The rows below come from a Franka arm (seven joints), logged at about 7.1 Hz.
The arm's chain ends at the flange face. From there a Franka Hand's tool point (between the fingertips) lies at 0.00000 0.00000 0.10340 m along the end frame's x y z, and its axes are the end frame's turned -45 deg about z.
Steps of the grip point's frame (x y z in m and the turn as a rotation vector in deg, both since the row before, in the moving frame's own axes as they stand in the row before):
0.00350, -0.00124, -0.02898, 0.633, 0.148, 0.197
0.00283, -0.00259, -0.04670, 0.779, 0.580, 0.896
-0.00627, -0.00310, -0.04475, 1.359, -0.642, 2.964
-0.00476, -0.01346, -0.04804, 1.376, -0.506, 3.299
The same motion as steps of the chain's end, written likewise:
0.00222, -0.00235, -0.02897, 0.552, -0.343, 0.197
0.00041, -0.00210, -0.04669, 0.961, -0.141, 0.896
-0.00410, 0.00322, -0.04471, 0.507, -1.415, 2.964
-0.01052, -0.00497, -0.04801, 0.615, -1.331, 3.299

